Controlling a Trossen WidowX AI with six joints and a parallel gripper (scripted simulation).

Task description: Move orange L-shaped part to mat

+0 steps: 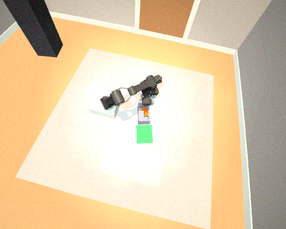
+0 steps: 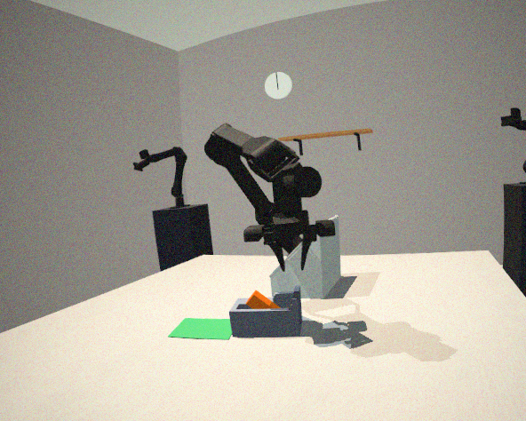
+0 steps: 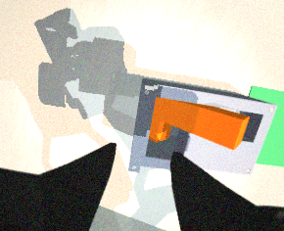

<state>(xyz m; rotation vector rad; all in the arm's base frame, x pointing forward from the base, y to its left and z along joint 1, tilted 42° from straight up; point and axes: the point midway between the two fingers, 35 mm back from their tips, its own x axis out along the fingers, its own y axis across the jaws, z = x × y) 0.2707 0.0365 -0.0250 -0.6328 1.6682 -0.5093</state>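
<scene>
The orange L-shaped part lies 40 mm to the right of my gripper tip and 100 mm below it. Also, from my gripper tip: green mat 20 mm ahead, 220 mm to the right, 160 mm below.
</scene>
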